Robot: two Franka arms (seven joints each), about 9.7 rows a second.
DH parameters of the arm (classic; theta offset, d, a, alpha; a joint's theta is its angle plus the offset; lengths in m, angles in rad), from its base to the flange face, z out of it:
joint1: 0 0.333 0 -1.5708
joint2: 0 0 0 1.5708
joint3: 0 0.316 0.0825 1.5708
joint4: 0 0 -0.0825 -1.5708
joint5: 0 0.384 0 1.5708
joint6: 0 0 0.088 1.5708
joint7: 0 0.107 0 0
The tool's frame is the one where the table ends.
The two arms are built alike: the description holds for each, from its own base.
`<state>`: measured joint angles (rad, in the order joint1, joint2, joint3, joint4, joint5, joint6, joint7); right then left.
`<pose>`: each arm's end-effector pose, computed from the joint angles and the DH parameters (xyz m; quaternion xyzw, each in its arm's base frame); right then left.
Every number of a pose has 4 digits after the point. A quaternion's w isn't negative.
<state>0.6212 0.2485 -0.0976 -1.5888 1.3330 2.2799 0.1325 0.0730 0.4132 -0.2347 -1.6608 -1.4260 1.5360 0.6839</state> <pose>0.5733 0.3664 0.5562 -0.8145 0.1304 0.0069 0.5653 0.6232 -0.1899 0.4381 0.6966 -0.1535 -0.0174 0.7006</pose>
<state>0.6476 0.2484 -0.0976 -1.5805 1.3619 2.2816 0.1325 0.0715 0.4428 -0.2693 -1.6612 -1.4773 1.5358 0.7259</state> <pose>0.5640 0.3818 0.5613 -0.8075 0.1250 0.0163 0.5762 0.6220 -0.2094 0.4285 0.6709 -0.1575 -0.0139 0.7245</pose>
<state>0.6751 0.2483 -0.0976 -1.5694 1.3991 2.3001 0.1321 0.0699 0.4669 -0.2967 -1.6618 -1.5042 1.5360 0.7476</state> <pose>0.5556 0.3960 0.5684 -0.7974 0.1253 0.0202 0.5899 0.6198 -0.2247 0.4193 0.6548 -0.1583 -0.0175 0.7389</pose>
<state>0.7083 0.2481 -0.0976 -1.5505 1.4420 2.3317 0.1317 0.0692 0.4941 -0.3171 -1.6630 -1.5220 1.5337 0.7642</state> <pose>0.5458 0.4121 0.5799 -0.7844 0.1270 0.0204 0.6068 0.6182 -0.2356 0.4068 0.6422 -0.1558 -0.0240 0.7501</pose>
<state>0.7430 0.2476 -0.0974 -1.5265 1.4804 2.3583 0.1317 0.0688 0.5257 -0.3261 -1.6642 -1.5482 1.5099 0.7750</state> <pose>0.5340 0.4290 0.5938 -0.7714 0.1247 0.0220 0.6236 0.6171 -0.2416 0.3927 0.6244 -0.1492 -0.0347 0.7659</pose>
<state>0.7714 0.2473 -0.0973 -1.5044 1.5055 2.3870 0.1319 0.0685 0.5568 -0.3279 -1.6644 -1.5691 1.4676 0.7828</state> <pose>0.5245 0.4417 0.6063 -0.7616 0.1233 0.0196 0.6359 0.6151 -0.2445 0.3794 0.6042 -0.1457 -0.0492 0.7819</pose>
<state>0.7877 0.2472 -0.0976 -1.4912 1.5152 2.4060 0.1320 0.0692 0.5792 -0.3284 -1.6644 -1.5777 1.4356 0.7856</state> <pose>0.5191 0.4483 0.6136 -0.7568 0.1223 0.0164 0.6418 0.6134 -0.2456 0.3696 0.5909 -0.1438 -0.0611 0.7915</pose>
